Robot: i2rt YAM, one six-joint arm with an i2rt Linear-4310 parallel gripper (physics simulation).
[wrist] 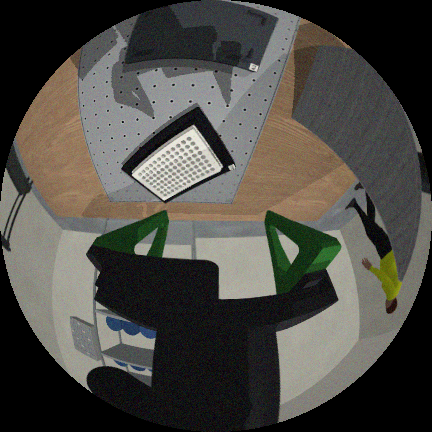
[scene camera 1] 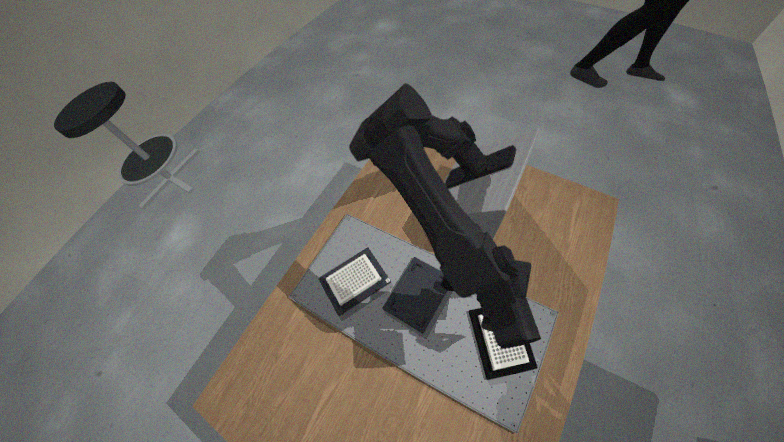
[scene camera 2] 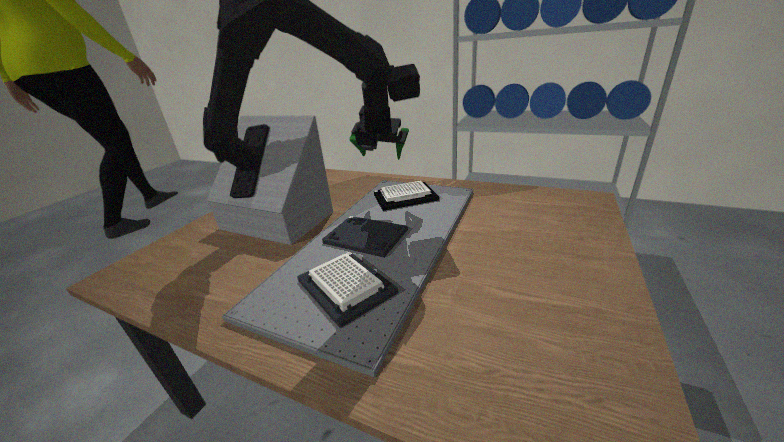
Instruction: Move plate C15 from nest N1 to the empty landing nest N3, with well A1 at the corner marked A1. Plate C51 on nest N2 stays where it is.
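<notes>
One white well plate point(scene camera 1: 510, 359) point(scene camera 2: 406, 190) point(wrist: 175, 166) sits in a black nest point(scene camera 1: 485, 356) point(wrist: 202, 118) at the board's far end in scene camera 2. Another white plate point(scene camera 1: 354, 278) point(scene camera 2: 345, 278) sits in the nest point(scene camera 2: 343, 318) at the opposite end. The middle nest point(scene camera 1: 414, 296) point(scene camera 2: 365, 236) point(wrist: 200, 42) is empty; a small white tag point(wrist: 254, 67) marks one corner. Plate and nest labels are not readable. My gripper point(scene camera 2: 380, 155) point(wrist: 216, 215) is open and empty, high above the far-end plate; its fingers are hidden in scene camera 1.
The nests stand on a grey perforated board point(scene camera 1: 450, 378) point(scene camera 2: 299, 312) point(wrist: 175, 95) on a wooden table point(scene camera 1: 307, 389) point(scene camera 2: 527, 307). A grey wedge-shaped block point(scene camera 2: 307, 192) point(wrist: 370, 115) stands beside the board at the arm's base. A shelf rack point(scene camera 2: 554, 127) stands behind; a person point(scene camera 2: 71, 109) stands beyond the table.
</notes>
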